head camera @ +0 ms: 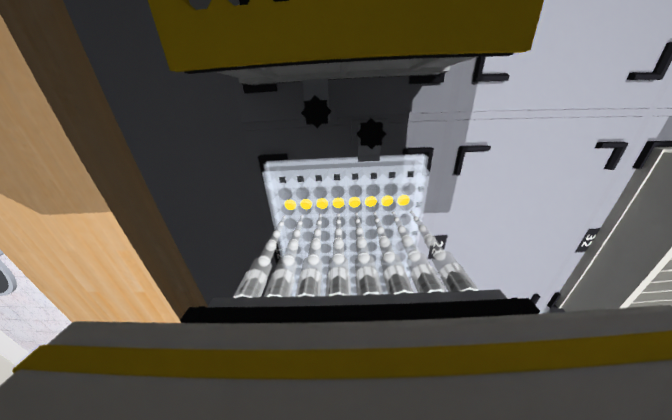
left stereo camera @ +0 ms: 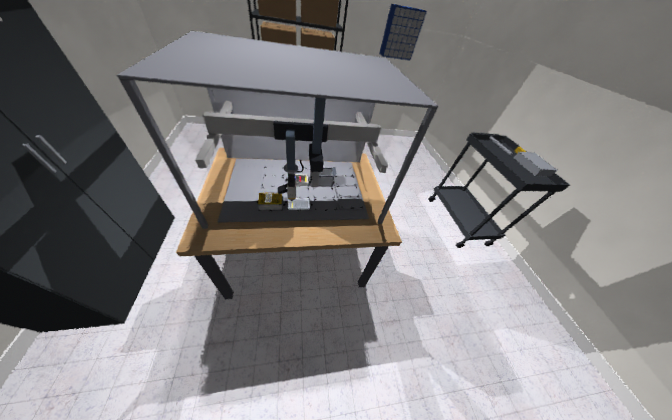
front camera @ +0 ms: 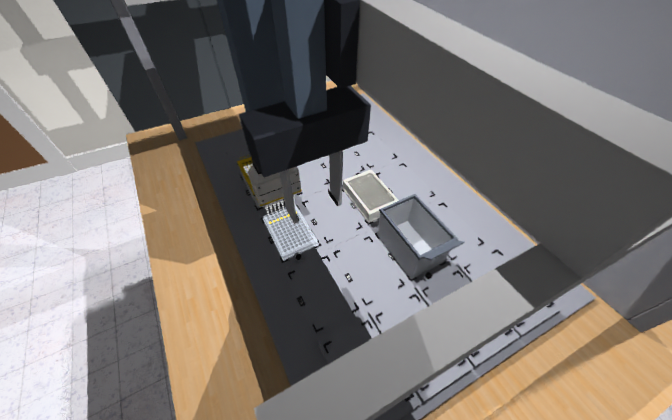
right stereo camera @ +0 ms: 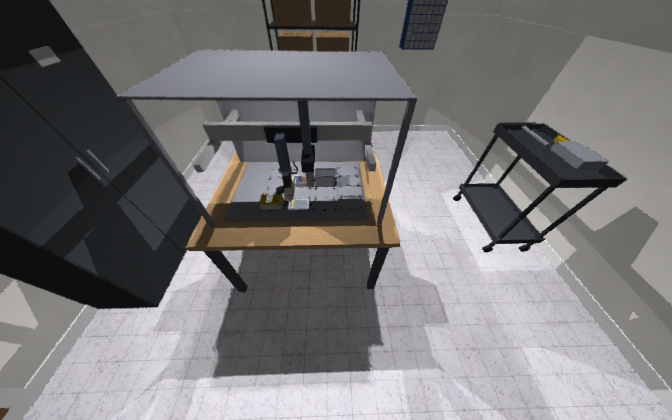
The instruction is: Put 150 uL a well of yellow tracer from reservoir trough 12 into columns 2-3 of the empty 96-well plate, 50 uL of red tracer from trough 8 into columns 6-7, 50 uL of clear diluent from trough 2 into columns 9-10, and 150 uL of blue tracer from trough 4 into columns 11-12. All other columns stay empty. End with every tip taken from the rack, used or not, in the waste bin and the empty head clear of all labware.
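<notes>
The 96-well plate (front camera: 299,246) (head camera: 345,162) (left stereo camera: 301,205) shows yellow liquid in column 2; column 1 looks empty. The pipetting head (front camera: 275,187) carries eight tips (front camera: 275,207) (head camera: 339,245), which look clear, with no yellow in them. Their ends are over the plate just beyond the yellow column; their height is unclear. The parked gripper (front camera: 317,211) is open, its two paddles apart, one in front of the plate's corner in the front view. The reservoir (front camera: 356,201) (head camera: 620,240) is right of the plate; its trough liquids do not show clearly in the front view.
The yellow tip rack (front camera: 243,162) (head camera: 350,30) (left stereo camera: 270,202) (right stereo camera: 270,202) stands beside the plate, partly hidden by the head in the front view. The grey waste bin (front camera: 400,250) stands beside the reservoir. A beam (front camera: 425,345) crosses the front view's foreground.
</notes>
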